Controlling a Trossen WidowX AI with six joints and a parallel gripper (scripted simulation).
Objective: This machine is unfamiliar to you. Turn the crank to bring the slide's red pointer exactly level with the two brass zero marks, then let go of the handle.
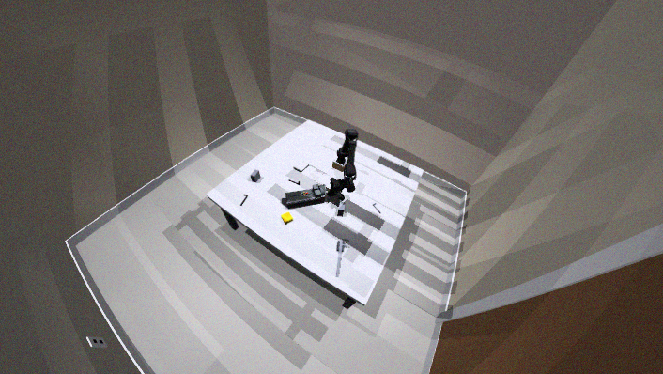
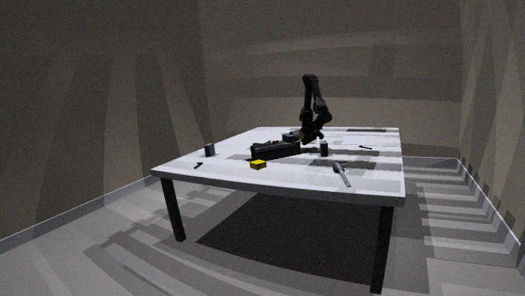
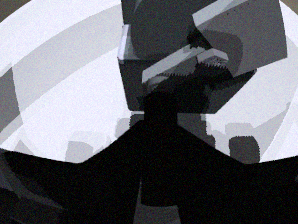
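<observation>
The red pointer lies 13 cm to the right of my gripper tip, 7 cm ahead of it and 4 cm above it. Also, from my gripper tip: yellow block (27 cm ahead, 18 cm to the right, 3 cm below); then dark crank handle (2 cm above, 1 cm to the left, 1 cm behind).
</observation>
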